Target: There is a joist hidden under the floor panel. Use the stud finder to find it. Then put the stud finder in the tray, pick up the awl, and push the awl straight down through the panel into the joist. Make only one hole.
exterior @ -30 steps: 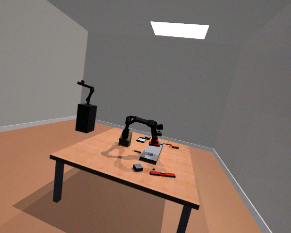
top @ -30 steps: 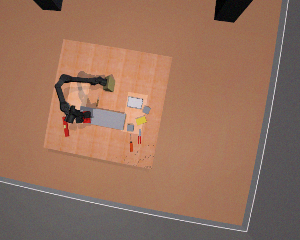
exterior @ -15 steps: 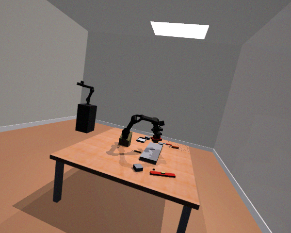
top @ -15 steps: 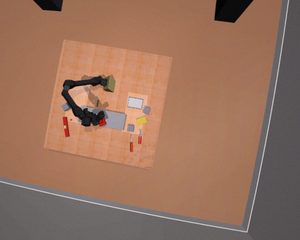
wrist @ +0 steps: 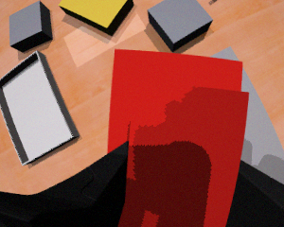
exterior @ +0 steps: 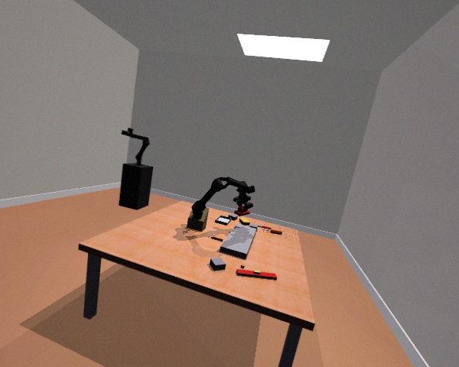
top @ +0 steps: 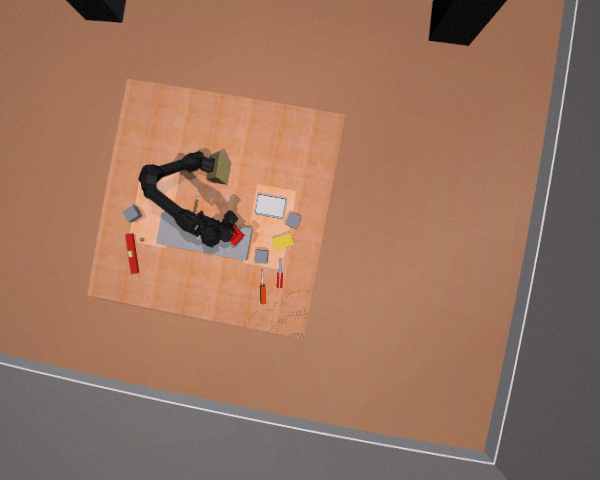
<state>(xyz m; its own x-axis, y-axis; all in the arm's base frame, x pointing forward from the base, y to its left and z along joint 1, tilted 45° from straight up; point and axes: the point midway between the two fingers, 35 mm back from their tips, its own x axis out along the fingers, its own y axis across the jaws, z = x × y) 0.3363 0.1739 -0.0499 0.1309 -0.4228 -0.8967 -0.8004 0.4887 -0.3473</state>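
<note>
My gripper tip is now 20 mm to the left of the red stud finder, 20 mm below it and 10 mm past it. Also, from my gripper tip: white tray: 180 mm behind, 170 mm below, 150 mm to the left; then yellow block: 240 mm to the left, 170 mm below, 20 mm ahead; then awl: 280 mm to the right, 180 mm below, 160 mm behind.
</note>
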